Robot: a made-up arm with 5 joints.
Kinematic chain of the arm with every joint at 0, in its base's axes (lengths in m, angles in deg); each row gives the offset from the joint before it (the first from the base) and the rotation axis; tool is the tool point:
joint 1: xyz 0 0 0.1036 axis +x
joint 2: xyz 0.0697 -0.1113 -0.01 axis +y
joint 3: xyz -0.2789 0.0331 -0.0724 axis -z
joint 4: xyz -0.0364 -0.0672 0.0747 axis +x
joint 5: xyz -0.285 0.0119 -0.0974 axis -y
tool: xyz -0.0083 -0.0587 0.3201
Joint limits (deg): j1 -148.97..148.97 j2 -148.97..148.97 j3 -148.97..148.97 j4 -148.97..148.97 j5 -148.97..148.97
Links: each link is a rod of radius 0.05 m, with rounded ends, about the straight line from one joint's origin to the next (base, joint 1, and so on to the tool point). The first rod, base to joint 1, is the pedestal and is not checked.
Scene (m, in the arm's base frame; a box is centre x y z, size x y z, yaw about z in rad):
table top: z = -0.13
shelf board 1: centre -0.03 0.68 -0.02 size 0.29 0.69 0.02 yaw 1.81
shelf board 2: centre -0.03 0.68 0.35 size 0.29 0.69 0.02 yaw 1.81
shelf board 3: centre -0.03 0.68 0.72 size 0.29 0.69 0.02 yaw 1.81
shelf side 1: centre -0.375 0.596 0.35 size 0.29 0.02 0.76 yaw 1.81
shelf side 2: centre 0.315 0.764 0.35 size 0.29 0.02 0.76 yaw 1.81
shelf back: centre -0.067 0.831 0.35 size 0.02 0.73 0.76 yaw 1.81
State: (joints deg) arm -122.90 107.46 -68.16 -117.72 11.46
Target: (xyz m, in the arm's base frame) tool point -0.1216 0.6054 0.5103
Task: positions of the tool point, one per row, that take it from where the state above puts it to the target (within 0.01 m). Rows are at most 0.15 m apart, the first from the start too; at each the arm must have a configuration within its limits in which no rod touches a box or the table.
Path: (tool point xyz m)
1: 0.2127 0.6092 0.1262
2: 0.2428 0.5445 0.1216
3: 0.2676 0.4709 0.1204
4: 0.2817 0.3901 0.1172
5: 0.2822 0.3063 0.1063
6: 0.2472 0.3808 0.1529
7: 0.1872 0.4363 0.2230
8: 0.1085 0.4579 0.3133
9: 0.0213 0.4350 0.4137
10: -0.0630 0.3652 0.5103
11: -0.0818 0.4388 0.5304
12: -0.1008 0.5207 0.5310
13: -0.1216 0.6054 0.5103

